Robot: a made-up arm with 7 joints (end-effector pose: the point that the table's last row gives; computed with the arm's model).
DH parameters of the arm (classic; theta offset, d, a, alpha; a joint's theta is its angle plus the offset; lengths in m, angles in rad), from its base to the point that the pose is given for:
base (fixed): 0 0.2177 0.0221 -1.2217
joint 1: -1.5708 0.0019 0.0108 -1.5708
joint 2: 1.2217 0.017 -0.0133 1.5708
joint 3: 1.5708 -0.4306 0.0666 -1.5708
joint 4: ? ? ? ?
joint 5: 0 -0.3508 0.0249 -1.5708
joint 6: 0 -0.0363 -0.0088 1.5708
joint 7: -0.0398 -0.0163 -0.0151 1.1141
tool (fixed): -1.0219 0.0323 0 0
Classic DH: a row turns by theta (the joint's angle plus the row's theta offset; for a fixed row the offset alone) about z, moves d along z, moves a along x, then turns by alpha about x.
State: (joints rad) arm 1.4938 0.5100 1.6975 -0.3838 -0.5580 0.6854 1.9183
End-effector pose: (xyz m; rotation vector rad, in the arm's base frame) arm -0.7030 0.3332 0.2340 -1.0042 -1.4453 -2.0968
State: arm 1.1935 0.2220 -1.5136 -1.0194 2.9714 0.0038 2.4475
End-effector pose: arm -0.5380 -0.2613 -0.2020 0.3841 -1.0389 -1.8262
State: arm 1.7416 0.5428 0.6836 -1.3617 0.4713 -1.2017 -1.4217
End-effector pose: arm -0.4890 0.4590 0.0857 -2.3026 -0.3030 1.2309
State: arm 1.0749 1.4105 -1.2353 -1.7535 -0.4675 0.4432 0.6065
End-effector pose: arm -0.4140 0.2833 -0.0496 0.8544 0.3288 -2.1396
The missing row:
joint 4: 0 0.0094 -0.0436 1.5708
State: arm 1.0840 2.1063 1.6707 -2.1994 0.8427 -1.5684 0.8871
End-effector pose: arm 0.3661 0.0692 0.4383 -0.2890 -2.7824 -1.0526
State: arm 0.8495 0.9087 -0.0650 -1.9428 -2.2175 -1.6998 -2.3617
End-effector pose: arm 0.0883 0.3437 -0.2302 0.5021 1.5195 -0.6072
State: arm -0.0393 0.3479 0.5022 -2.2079 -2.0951 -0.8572 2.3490
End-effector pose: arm 0.3968 0.2743 0.0223 1.6598 -1.0436 -0.2094
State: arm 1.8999 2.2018 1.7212 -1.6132 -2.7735 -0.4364 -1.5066
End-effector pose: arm 0.5794 0.3360 0.2287 1.3747 -0.3741 0.0517
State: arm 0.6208 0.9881 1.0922 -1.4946 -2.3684 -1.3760 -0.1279
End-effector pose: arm 0.0608 0.7220 0.2024 -1.0498 0.1751 2.3195
